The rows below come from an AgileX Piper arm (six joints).
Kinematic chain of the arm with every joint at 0, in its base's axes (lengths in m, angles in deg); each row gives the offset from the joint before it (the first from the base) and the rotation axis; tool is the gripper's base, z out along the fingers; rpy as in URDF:
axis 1: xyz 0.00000 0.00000 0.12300 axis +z
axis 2: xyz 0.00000 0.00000 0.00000 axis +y
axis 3: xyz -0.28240 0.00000 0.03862 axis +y
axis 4: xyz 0.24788 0.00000 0.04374 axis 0.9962 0 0.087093
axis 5: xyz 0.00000 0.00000 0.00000 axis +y
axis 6: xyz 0.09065 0.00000 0.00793 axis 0.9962 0 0.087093
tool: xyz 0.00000 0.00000 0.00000 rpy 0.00 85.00 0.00
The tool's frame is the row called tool.
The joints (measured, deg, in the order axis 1, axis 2, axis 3, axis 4, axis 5, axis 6), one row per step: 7.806 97.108 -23.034 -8.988 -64.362 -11.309; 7.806 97.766 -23.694 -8.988 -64.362 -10.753; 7.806 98.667 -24.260 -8.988 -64.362 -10.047; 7.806 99.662 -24.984 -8.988 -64.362 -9.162; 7.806 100.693 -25.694 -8.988 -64.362 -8.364; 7.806 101.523 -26.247 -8.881 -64.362 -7.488
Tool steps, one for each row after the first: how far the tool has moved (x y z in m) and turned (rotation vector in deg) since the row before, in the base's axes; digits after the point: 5 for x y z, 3 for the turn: 0.00314 0.00043 -0.00085 0.533 0.150 -0.048; 0.00291 0.00040 -0.00240 0.631 0.525 -0.063; 0.00359 0.00049 -0.00238 0.810 0.510 -0.083; 0.00352 0.00048 -0.00268 0.720 0.536 -0.079; 0.00277 0.00023 -0.00227 0.836 0.518 -0.192
